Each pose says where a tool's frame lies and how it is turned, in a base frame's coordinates. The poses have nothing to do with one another.
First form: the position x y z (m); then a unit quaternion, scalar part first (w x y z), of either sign.
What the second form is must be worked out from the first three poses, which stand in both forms.
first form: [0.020 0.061 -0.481 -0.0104 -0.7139 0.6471 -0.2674]
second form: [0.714 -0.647 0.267 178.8 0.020 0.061 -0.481]
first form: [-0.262 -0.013 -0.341 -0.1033 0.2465 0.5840 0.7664]
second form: [-0.248 -0.587 -0.771 168.1 -0.262 -0.013 -0.341]
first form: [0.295 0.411 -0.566 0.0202 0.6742 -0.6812 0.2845]
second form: [0.674 -0.681 0.285 177.7 0.295 0.411 -0.566]
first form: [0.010 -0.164 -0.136 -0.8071 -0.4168 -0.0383 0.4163]
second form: [0.706 0.065 -0.705 72.4 0.010 -0.164 -0.136]
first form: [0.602 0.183 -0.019 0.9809 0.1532 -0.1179 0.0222]
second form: [0.787 -0.606 0.114 22.4 0.602 0.183 -0.019]
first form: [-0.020 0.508 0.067 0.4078 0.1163 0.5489 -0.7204]
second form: [0.127 0.601 -0.789 131.9 -0.020 0.508 0.067]
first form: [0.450 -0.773 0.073 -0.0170 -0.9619 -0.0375 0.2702]
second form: [0.962 0.038 -0.270 178.1 0.450 -0.773 0.073]
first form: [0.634 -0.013 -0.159 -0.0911 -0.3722 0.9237 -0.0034]
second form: [0.374 -0.928 0.003 169.5 0.634 -0.013 -0.159]
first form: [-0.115 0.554 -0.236 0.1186 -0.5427 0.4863 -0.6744]
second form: [-0.547 0.490 -0.679 166.4 -0.115 0.554 -0.236]
